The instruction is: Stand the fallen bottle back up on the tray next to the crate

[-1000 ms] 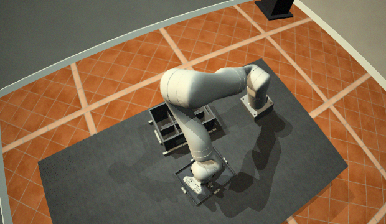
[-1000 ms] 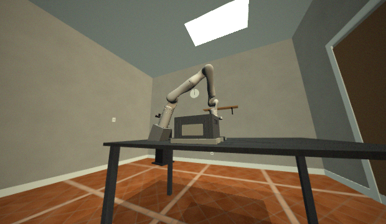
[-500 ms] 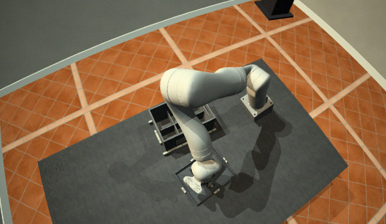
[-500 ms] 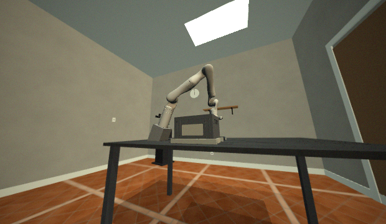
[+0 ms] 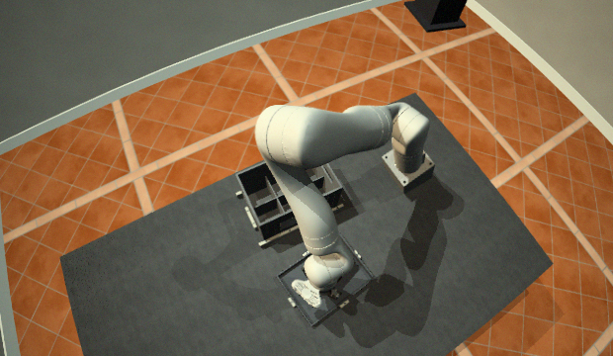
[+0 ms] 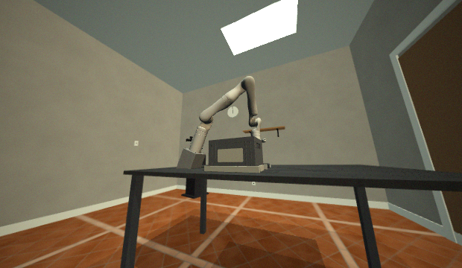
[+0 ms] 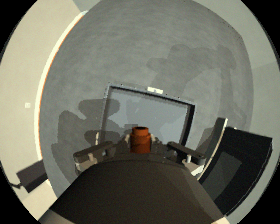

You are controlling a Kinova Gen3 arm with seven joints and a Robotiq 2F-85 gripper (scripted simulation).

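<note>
Right now my hand is 4 cm past the brown bottle and 2 cm to the left of it. Round my hand: dark crate 30 cm to the right, 3 cm above; dark tray 3 cm behind, 2 cm to the right, 4 cm below.
</note>
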